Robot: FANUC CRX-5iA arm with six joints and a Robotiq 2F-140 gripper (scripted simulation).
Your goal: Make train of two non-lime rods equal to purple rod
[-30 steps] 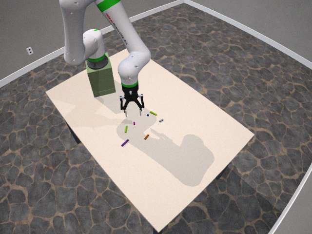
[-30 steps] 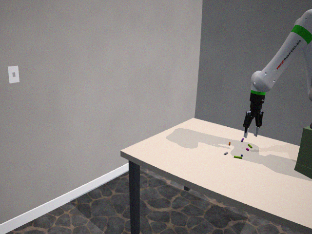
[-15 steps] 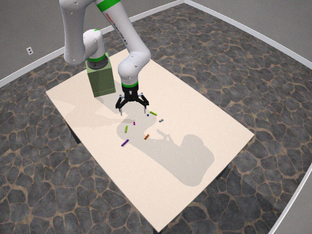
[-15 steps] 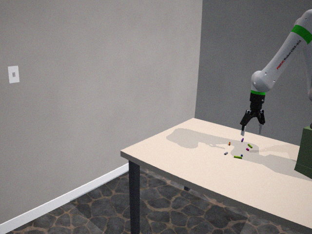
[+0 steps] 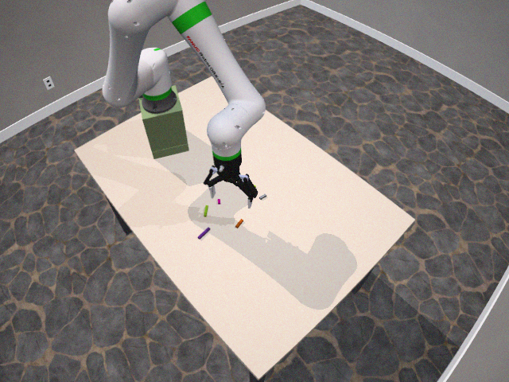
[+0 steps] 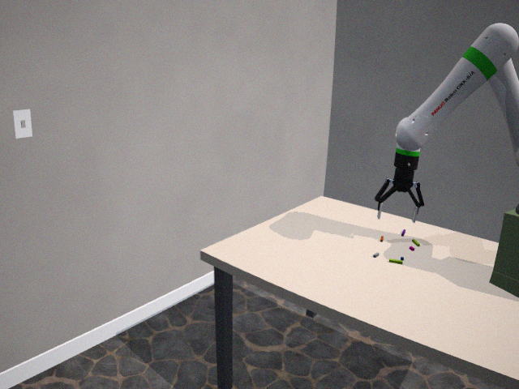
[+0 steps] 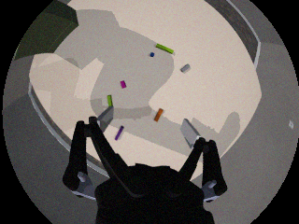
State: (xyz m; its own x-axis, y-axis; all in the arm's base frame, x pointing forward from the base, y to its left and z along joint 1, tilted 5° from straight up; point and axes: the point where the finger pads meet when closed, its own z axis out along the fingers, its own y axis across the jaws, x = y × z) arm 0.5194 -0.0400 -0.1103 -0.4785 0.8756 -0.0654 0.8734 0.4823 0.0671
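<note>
My gripper is now 50 mm short of the orange rod and 110 mm above it. Round my hand: magenta rod: 90 mm behind, 110 mm below; then purple rod: 10 mm behind, 140 mm to the right, 110 mm below; then blue rod: 80 mm behind, 120 mm to the left, 110 mm below.
</note>
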